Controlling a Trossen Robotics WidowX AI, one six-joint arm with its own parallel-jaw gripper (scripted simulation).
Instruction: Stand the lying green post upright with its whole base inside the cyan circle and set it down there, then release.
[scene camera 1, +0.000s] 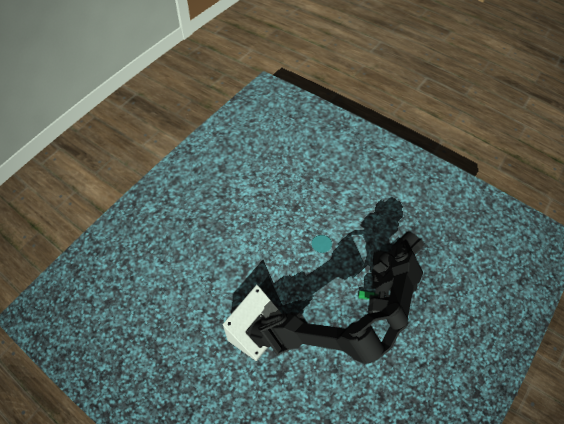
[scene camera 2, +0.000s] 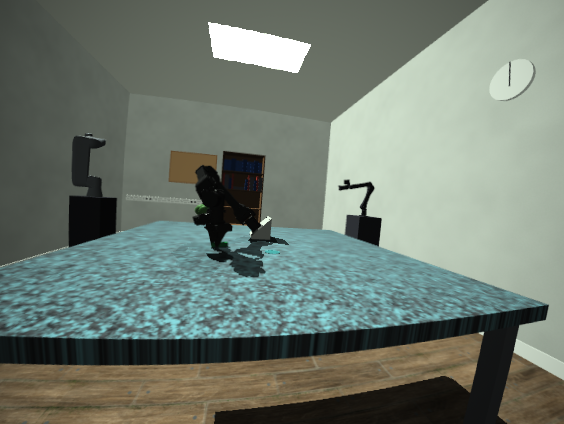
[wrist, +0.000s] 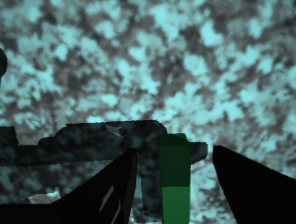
Note:
In view: the gripper (scene camera 1: 378, 297).
The gripper is seen too in the wrist view (wrist: 174, 154).

